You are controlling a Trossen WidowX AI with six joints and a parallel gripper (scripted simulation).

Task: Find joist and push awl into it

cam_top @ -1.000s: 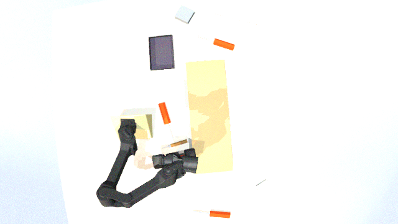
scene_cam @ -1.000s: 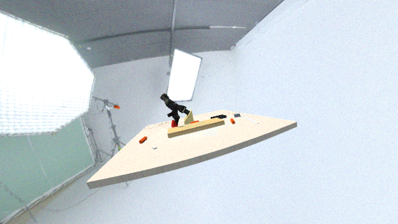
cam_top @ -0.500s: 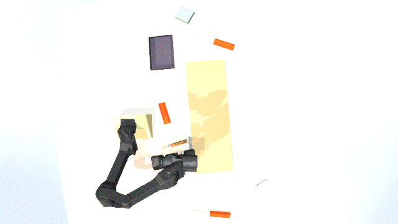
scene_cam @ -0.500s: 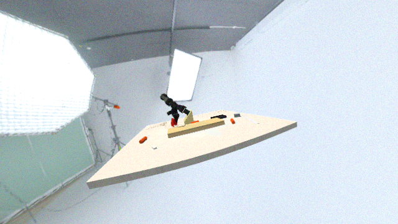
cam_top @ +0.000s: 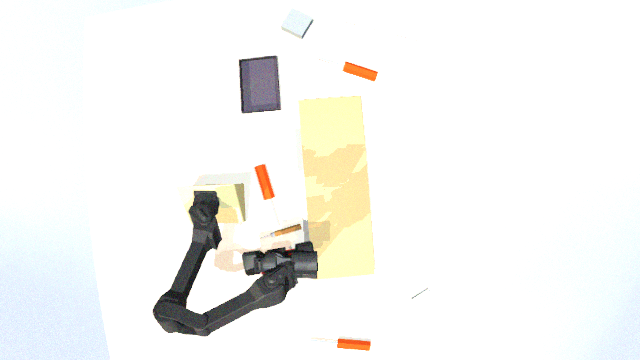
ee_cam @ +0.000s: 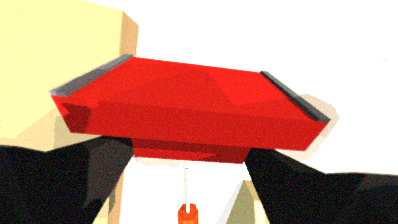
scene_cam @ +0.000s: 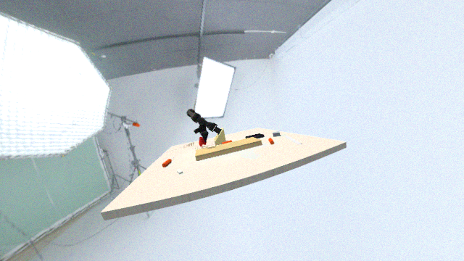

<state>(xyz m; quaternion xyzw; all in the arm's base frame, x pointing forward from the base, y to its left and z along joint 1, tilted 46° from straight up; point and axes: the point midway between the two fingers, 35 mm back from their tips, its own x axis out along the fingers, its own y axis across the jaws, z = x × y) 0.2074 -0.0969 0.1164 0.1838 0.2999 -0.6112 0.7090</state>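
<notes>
Right now the red stud finder is 10 mm to the right of my gripper tip and 10 mm behind it. From my gripper tip the other things lie so: dark grey tray: 490 mm to the left, 90 mm behind, 70 mm below; then pale grey block: 690 mm to the left, 60 mm below, 20 mm ahead; then awl: 70 mm below, 50 mm to the left, 20 mm behind.
</notes>
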